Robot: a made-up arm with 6 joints.
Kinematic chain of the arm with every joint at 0, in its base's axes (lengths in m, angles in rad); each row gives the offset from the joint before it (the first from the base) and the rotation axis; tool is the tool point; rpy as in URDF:
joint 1: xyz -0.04 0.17 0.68 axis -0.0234 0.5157 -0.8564
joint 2: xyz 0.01 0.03 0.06 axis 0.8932 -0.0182 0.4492
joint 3: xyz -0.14 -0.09 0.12 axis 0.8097 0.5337 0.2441
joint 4: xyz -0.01 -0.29 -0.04 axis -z
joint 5: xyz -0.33 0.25 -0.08 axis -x
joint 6: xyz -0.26 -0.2 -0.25 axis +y
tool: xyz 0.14 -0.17 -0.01 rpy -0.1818 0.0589 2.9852
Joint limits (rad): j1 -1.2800..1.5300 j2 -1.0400..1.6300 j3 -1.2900..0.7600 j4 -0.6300..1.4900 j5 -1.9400..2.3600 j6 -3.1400..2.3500
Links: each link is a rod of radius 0.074 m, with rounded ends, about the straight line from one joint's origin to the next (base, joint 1, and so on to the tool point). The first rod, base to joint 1, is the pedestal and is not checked.
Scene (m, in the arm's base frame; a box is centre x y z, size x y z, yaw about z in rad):
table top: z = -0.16
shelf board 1: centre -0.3 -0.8 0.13 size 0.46 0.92 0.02 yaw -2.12
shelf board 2: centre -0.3 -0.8 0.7 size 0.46 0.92 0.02 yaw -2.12
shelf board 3: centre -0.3 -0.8 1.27 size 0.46 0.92 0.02 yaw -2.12
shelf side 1: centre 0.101 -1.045 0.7 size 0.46 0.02 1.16 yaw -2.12
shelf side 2: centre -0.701 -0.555 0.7 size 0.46 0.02 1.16 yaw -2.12
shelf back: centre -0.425 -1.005 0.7 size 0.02 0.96 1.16 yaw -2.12
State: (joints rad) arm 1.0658 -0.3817 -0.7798 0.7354 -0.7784 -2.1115
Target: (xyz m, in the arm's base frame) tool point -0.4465 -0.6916 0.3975
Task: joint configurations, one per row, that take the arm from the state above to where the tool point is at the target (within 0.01 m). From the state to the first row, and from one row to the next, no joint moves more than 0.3 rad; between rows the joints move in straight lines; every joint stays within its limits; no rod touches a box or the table.
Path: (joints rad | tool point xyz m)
1: 0.8202 -0.3755 -0.8582 0.7559 -0.7690 -2.0737 | -0.5953 0.1979 0.5242
2: 0.5746 -0.3692 -0.9365 0.7764 -0.7597 -2.0359 | -0.5515 0.0423 0.4687
3: 0.3290 -0.3630 -1.0149 0.7970 -0.7503 -1.9982 | -0.4628 -0.0947 0.4254
4: 0.0834 -0.3568 -1.0933 0.8175 -0.7410 -1.9604 | -0.3388 -0.2029 0.4003
5: -0.1623 -0.3505 -1.1716 0.8380 -0.7316 -1.9226 | -0.1918 -0.2754 0.3975
6: -0.2131 -0.2645 -1.1529 0.5628 -0.7256 -2.0121 | -0.3066 -0.3349 0.3489
7: -0.2640 -0.1785 -1.1342 0.2876 -0.7195 -2.1016 | -0.3989 -0.4273 0.3361
8: -0.3149 -0.0924 -1.1155 0.0124 -0.7134 -2.1911 | -0.4506 -0.5498 0.3544
9: -0.3658 -0.0064 -1.0968 -0.2628 -0.7074 -2.2807 | -0.4465 -0.6916 0.3975

